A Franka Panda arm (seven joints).
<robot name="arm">
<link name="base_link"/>
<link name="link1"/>
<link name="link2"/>
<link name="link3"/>
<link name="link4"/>
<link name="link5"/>
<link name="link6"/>
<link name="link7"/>
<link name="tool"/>
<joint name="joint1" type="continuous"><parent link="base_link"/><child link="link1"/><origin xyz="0.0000 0.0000 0.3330"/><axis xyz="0 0 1"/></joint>
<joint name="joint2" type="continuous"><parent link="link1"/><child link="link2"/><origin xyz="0.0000 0.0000 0.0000"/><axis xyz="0 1 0"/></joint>
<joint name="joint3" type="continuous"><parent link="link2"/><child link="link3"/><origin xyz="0.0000 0.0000 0.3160"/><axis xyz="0 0 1"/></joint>
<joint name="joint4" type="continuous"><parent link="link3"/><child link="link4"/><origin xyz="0.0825 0.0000 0.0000"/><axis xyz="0 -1 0"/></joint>
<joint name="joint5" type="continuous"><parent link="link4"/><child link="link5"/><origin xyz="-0.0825 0.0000 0.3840"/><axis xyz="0 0 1"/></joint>
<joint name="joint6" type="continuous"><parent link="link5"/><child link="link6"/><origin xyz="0.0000 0.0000 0.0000"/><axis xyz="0 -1 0"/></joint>
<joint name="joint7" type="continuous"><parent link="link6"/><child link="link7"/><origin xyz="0.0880 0.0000 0.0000"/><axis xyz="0 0 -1"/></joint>
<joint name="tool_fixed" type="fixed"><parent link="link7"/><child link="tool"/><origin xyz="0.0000 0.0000 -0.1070" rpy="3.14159 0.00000 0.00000"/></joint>
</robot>
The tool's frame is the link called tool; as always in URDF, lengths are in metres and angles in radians. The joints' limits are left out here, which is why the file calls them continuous.
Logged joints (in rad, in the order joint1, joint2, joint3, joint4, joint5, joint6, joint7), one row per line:
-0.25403 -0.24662 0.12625 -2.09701 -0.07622 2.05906 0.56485
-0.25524 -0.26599 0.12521 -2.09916 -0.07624 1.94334 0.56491
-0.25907 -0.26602 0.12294 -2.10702 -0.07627 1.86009 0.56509
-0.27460 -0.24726 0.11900 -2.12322 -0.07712 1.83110 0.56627
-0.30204 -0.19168 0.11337 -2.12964 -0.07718 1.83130 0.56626
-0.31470 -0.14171 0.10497 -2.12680 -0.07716 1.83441 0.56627
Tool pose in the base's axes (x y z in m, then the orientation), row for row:
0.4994 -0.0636 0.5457 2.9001 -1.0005 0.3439
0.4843 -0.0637 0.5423 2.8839 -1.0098 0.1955
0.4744 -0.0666 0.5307 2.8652 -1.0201 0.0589
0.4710 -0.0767 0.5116 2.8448 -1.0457 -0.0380
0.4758 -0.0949 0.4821 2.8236 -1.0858 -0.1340
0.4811 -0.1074 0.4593 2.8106 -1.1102 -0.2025
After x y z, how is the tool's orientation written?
As a rotation vector, in radians.
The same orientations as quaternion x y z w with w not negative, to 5 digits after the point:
0.93909 -0.32398 0.11136 0.02727
0.94114 -0.32954 0.06380 0.03987
0.94073 -0.33493 0.01934 0.04980
0.93709 -0.34446 -0.01252 0.05520
0.93095 -0.35799 -0.04418 0.05670
0.92651 -0.36598 -0.06675 0.05642

